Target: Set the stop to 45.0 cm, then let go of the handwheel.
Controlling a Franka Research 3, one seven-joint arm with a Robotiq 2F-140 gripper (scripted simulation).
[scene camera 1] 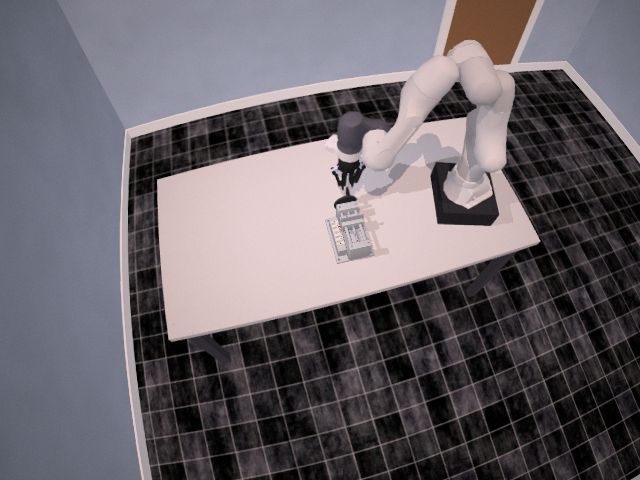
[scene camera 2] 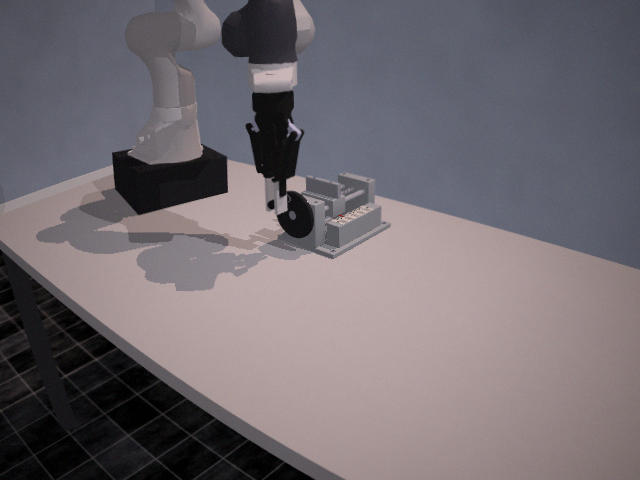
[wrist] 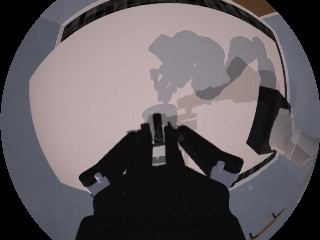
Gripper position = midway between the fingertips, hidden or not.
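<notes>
The gripper (scene camera 2: pixel 276 210) can also be seen in the wrist view, where the same gripper (wrist: pixel 157 121) appears. A black handwheel (scene camera 2: pixel 298 221) is visible too.
</notes>
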